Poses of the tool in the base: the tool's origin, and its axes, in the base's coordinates. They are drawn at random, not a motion.
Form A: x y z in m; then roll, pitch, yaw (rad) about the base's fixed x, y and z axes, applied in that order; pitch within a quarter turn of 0, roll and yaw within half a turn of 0.
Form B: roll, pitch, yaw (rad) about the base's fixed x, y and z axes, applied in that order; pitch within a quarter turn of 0, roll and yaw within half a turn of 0; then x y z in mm. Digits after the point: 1 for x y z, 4 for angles.
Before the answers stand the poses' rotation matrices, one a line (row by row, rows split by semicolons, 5 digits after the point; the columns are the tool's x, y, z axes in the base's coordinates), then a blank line. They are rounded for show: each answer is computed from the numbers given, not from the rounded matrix.
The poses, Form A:
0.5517 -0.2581 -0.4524 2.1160 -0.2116 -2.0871
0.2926 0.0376 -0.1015 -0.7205 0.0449 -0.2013
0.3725 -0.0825 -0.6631 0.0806 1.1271 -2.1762
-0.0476 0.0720 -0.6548 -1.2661 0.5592 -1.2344
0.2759 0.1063 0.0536 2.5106 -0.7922 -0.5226
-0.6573 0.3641 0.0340 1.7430 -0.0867 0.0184
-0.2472 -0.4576 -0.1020 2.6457 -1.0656 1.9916
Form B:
-0.48266 -0.36234 -0.79734; -0.85025 0.41218 0.32738; 0.21002 0.83595 -0.50703
0.97882 0.12124 0.16496; -0.19974 0.74222 0.63969; -0.04488 -0.65910 0.75072
-0.24430 0.77822 -0.57852; -0.35299 -0.62704 -0.69442; -0.90317 0.03456 0.42789
0.27981 0.11614 0.95301; -0.80017 0.57673 0.16465; -0.53051 -0.80863 0.25431
0.60854 -0.76695 0.20363; -0.35053 -0.49004 -0.79811; 0.71190 0.41431 -0.56705
0.99608 -0.08214 0.03296; 0.01833 -0.17289 -0.98477; 0.08659 0.98151 -0.17071
-0.19770 0.97290 0.11990; 0.44176 -0.02076 0.89689; 0.87508 0.23029 -0.42568

2.1160 -0.2116 -2.0871 551.7 -258.1 -452.4
-0.7205 0.0449 -0.2013 292.6 37.6 -101.5
0.0806 1.1271 -2.1762 372.5 -82.5 -663.1
-1.2661 0.5592 -1.2344 -47.6 72.0 -654.8
2.5106 -0.7922 -0.5226 275.9 106.3 53.6
1.7430 -0.0867 0.0184 -657.3 364.1 34.0
2.6457 -1.0656 1.9916 -247.2 -457.6 -102.0

